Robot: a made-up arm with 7 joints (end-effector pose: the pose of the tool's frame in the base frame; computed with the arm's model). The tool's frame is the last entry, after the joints. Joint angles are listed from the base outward.
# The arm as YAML. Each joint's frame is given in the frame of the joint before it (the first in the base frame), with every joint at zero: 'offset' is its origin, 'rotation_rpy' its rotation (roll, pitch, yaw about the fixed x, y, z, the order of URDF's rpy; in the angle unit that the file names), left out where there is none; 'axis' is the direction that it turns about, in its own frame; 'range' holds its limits. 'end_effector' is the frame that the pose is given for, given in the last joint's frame.
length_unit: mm
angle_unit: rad
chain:
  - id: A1
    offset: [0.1, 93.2, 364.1]
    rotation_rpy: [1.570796, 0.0, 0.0]
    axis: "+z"
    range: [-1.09, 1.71]
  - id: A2
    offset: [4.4, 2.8, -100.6]
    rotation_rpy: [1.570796, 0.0, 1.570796]
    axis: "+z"
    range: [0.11, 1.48]
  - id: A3
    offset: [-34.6, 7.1, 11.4]
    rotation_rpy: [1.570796, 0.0, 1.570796]
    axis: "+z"
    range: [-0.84, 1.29]
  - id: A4
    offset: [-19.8, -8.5, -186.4]
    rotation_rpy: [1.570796, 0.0, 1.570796]
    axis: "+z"
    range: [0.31, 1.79]
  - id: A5
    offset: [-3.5, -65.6, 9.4]
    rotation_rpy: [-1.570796, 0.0, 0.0]
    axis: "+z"
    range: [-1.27, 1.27]
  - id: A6
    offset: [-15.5, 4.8, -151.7]
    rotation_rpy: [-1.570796, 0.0, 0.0]
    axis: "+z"
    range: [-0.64, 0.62]
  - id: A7
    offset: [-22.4, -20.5, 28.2]
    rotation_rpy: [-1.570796, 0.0, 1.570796]
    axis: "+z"
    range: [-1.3, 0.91]
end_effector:
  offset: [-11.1, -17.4, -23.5]
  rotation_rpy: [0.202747, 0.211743, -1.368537]
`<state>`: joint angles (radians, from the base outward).
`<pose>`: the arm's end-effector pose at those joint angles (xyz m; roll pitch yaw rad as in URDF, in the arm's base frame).
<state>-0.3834 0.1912 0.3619 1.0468 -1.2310 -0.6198 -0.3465</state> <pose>0.0419 0.3547 0.0647 -1.7158 -1.0056 0.2526</pose>
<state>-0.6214 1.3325 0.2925 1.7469 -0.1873 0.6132 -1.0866</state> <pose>0.1593 0.3853 0.2976 1.3113 -0.8925 -2.1472</pose>
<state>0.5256 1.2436 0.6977 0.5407 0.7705 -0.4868 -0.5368</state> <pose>0.0780 0.5884 0.2948 2.8296 0.4654 3.1301</pose>
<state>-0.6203 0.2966 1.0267 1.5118 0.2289 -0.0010 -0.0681</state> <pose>-0.0666 0.4330 0.1701 -2.6918 -0.6246 2.3030</pose>
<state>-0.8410 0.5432 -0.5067 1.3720 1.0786 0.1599 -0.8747</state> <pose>-0.1018 0.2894 0.0539 -1.2940 -0.2743 1.6812</pose>
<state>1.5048 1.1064 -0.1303 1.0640 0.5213 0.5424 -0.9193</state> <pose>0.1367 0.4903 0.5196 3.0546 0.1670 2.9729</pose>
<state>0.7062 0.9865 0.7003 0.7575 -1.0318 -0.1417 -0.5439</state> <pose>0.1201 0.5367 0.3527 2.1194 -0.8281 -2.4426</pose>
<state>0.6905 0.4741 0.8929 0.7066 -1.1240 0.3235 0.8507</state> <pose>0.2176 0.4775 0.2260 -1.9868 -0.2423 1.3233</pose>
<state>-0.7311 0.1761 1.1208 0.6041 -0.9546 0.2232 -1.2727</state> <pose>-0.1966 0.3565 0.0938 0.5424 -0.7586 -0.2063</pose>
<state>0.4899 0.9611 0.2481 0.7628 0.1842 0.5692 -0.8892</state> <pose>0.1722 0.5232 0.2903 -2.8523 -0.8546 3.1216</pose>
